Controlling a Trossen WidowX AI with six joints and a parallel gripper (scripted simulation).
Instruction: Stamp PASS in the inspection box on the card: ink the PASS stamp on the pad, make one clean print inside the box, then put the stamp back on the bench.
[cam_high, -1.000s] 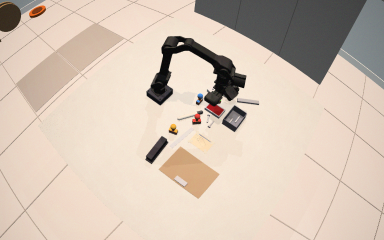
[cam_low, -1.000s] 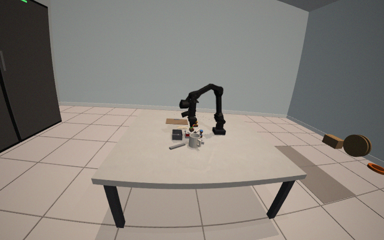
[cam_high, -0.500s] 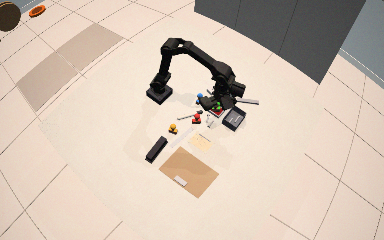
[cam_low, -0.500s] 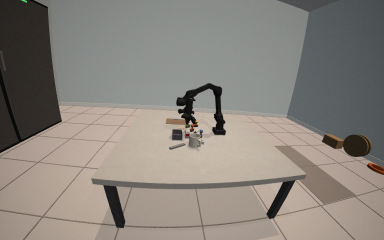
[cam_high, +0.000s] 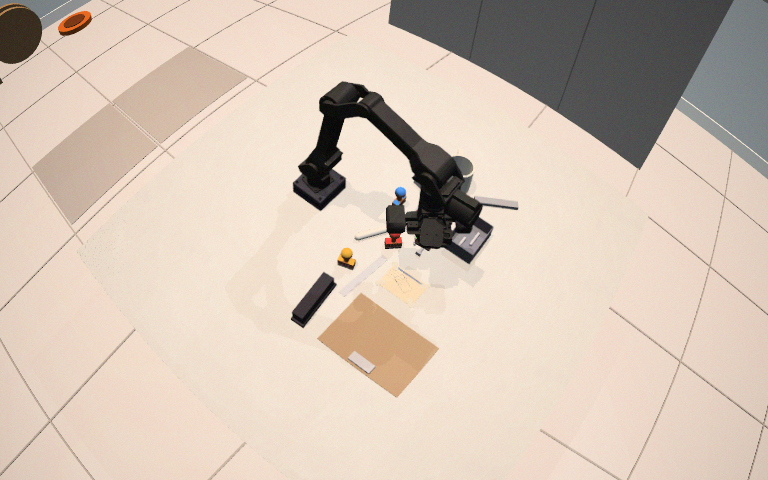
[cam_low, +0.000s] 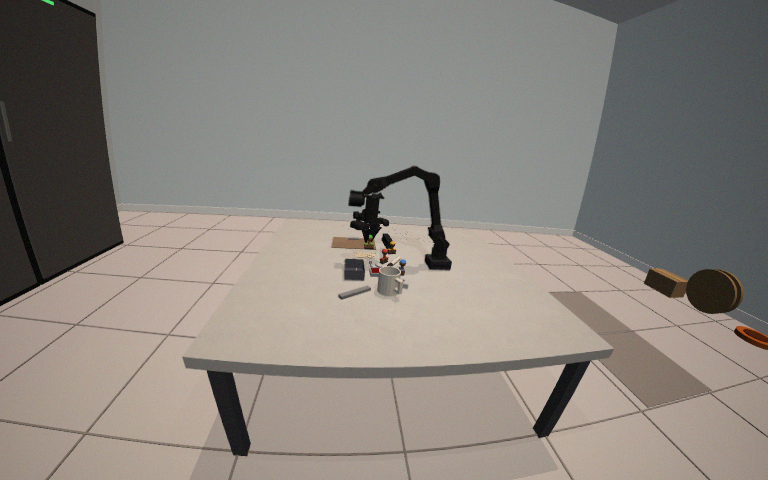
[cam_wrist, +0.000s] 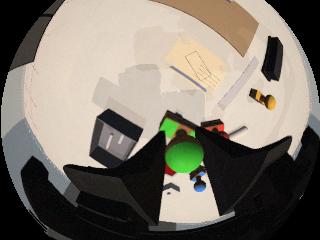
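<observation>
Now: the cream card 20 mm ahead of my gripper tip, 80 mm to the right of it and 100 mm below it. The rest, counted from my gripper tip: pen-like tool (120 mm behind, 90 mm below); red-knobbed stamp (80 mm behind, 20 mm to the right, 80 mm below); green-knobbed stamp (10 mm below).
</observation>
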